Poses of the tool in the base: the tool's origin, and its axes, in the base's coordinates. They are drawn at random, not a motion.
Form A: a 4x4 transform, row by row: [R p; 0 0 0 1], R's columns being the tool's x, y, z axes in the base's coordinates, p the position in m. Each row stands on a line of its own.
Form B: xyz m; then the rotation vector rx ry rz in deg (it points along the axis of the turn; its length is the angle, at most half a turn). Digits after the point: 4 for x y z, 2 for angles.
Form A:
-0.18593 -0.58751 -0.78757 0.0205
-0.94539 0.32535 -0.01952 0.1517
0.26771 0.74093 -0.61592 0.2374
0 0 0 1
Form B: 0.0205 0.1517 0.2374 77.55 -107.62 -36.50
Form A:
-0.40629 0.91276 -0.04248 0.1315
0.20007 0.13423 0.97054 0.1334
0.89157 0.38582 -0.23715 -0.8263
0 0 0 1
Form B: 0.1315 0.1334 -0.8263 -61.93 -98.93 -75.48
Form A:
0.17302 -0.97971 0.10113 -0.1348
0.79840 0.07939 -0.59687 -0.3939
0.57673 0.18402 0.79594 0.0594
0 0 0 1
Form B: -0.1348 -0.3939 0.0594 34.61 -21.08 78.81
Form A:
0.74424 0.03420 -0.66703 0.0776
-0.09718 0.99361 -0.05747 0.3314
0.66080 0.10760 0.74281 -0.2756
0 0 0 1
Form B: 0.0776 0.3314 -0.2756 5.19 -41.72 -4.13
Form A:
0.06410 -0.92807 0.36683 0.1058
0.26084 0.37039 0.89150 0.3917
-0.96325 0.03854 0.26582 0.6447
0 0 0 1
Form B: 0.1058 0.3917 0.6447 -42.54 66.33 59.29
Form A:
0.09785 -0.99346 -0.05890 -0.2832
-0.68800 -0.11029 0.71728 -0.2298
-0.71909 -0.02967 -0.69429 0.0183
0 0 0 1
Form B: -0.2832 -0.2298 0.0183 -106.44 94.08 43.53
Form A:
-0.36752 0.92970 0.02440 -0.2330
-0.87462 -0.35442 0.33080 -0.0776
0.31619 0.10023 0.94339 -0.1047
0 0 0 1
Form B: -0.2330 -0.0776 -0.1047 -14.13 -17.88 -110.58
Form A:
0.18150 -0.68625 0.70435 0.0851
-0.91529 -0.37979 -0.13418 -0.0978
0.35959 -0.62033 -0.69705 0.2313
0 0 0 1
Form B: 0.0851 -0.0978 0.2313 -122.88 87.14 -57.89
